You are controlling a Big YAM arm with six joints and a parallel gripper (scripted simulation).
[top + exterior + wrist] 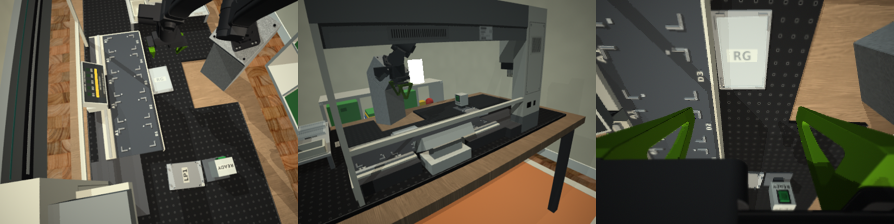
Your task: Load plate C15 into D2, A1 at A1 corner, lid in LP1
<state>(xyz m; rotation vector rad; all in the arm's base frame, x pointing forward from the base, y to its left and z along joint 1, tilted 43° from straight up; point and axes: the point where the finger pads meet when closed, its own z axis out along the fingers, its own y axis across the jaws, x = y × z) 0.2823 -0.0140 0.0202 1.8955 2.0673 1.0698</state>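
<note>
Now: the clear plate lid 19 cm below my hand. Round my hand: cream reservoir: 40 cm to the right, 13 cm below, 12 cm ahead; regrip nest RG: 20 cm below; shelf label: 34 cm to the right, 20 cm below, 6 cm behind.
</note>
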